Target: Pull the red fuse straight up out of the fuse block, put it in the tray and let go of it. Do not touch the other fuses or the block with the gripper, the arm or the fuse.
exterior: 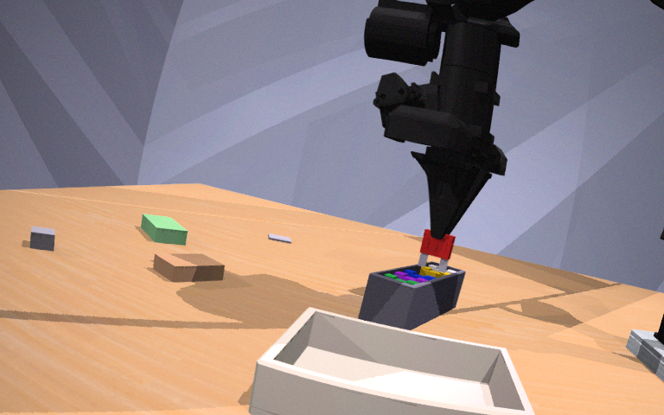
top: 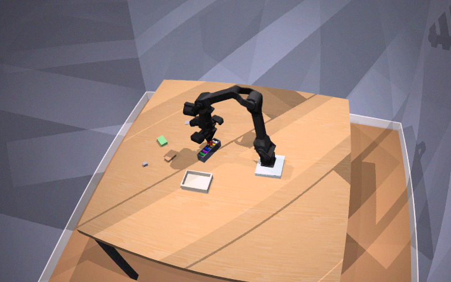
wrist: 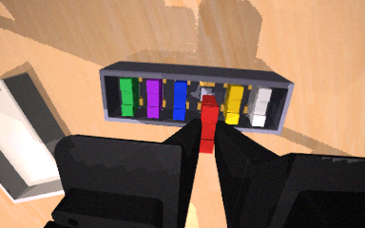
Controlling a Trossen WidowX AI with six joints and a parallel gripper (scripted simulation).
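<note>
My gripper tip is 1 cm past the tray, 21 cm to the right of it and 7 cm above it. Round my gripper tip: red fuse (1 cm below); then thin grey piece (21 cm ahead, 18 cm to the right, 7 cm below); then brown block (19 cm ahead, 10 cm to the left, 7 cm below).
</note>
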